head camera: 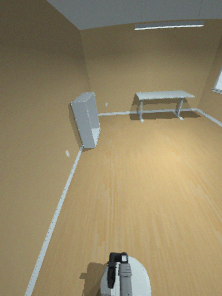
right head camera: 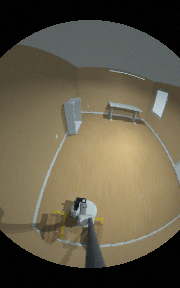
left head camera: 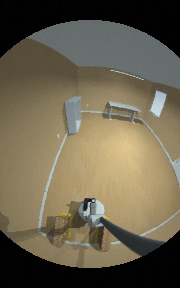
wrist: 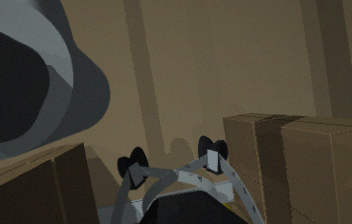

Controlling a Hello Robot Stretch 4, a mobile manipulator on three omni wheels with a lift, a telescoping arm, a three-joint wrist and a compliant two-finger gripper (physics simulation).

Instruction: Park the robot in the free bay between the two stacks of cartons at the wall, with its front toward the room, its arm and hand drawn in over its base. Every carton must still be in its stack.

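Frame: origin at the robot's base, x ahead, y left, z up, level; centimetres.
Seen in the pictures: gripper, fingertip midpoint: [right head camera: 72, 218] [left head camera: 82, 219] [wrist: 172, 153].
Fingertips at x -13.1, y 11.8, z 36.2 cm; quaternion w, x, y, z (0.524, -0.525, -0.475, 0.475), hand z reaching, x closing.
A point is followed by its place in that frame.
The left stack of brown cartons [left head camera: 61, 230] @[x -37.3, y 39.3, z 33.3 cm] [right head camera: 51, 228] @[x -40.0, y 40.2, z 33.3 cm] [wrist: 30, 197] and the right stack [left head camera: 104, 237] [wrist: 307, 172] stand upright by the wall; the mast partly hides the right one in the right head view. My round white base [head camera: 142, 281] @[x 3.0, y -13.7, z 18.6 cm] [left head camera: 101, 208] @[x 3.2, y -15.8, z 18.5 cm] [right head camera: 93, 207] @[x 6.6, y -14.9, z 18.5 cm] is at the room-side mouth of the bay between them, its rear hidden. The head camera faces the room. The arm and dark wrist lie over the base. My gripper [wrist: 172, 153] @[x -13.1, y 11.8, z 36.2 cm] is open and empty, with a stack to each side and the wall beyond. Whether anything touches the cartons is unclear.
Yellow floor lines [left head camera: 108, 218] [right head camera: 59, 212] edge the stacks. A tall grey cabinet [head camera: 84, 125] @[x 209.9, y 64.4, z 56.2 cm] [left head camera: 71, 117] @[x 209.9, y 62.8, z 55.3 cm] [right head camera: 71, 118] @[x 209.6, y 59.7, z 54.7 cm] stands at the left wall, far from the base. A white table [head camera: 165, 94] @[x 350.8, y -150.8, z 69.3 cm] [left head camera: 124, 107] @[x 323.1, y -133.8, z 66.9 cm] [right head camera: 125, 107] @[x 329.5, y -137.8, z 67.1 cm] stands at the far wall.
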